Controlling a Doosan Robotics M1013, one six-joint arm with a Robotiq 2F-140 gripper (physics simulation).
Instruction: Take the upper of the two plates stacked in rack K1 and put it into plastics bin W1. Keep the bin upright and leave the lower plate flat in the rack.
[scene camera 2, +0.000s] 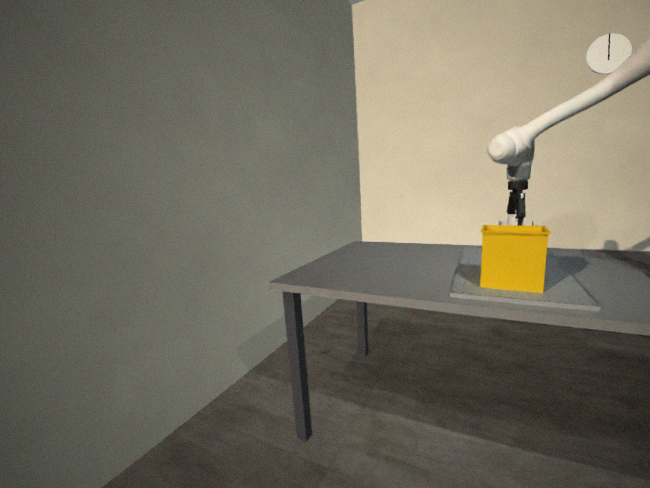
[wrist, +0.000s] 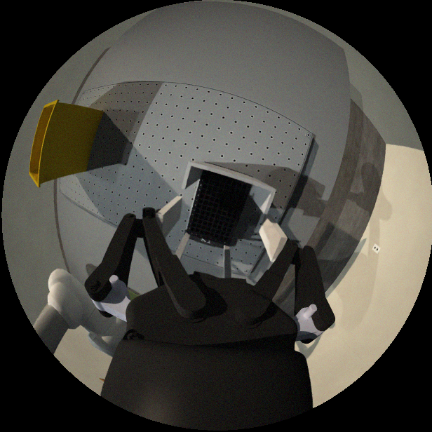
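Observation:
Rack K1 (wrist: 190, 174) is a light grey holder, seen from above in the wrist view. A black gridded plate (wrist: 217, 207) lies in it; I cannot tell the upper plate from the lower one. My gripper (scene camera 2: 515, 219) (wrist: 221, 214) is open and empty, its pale finger pads on either side of the rack's near part. Their exact height relative to the plates is unclear. Yellow plastics bin W1 (scene camera 2: 513, 260) (wrist: 70, 142) stands upright and hides most of the rack in the scene view.
The bin and rack stand on a perforated grey board (scene camera 2: 572, 298), which lies on the grey table (scene camera 2: 378, 267) (wrist: 240, 45). The bin is to the left of the rack in the wrist view. The white arm (scene camera 2: 577, 107) reaches in from the right in the scene view.

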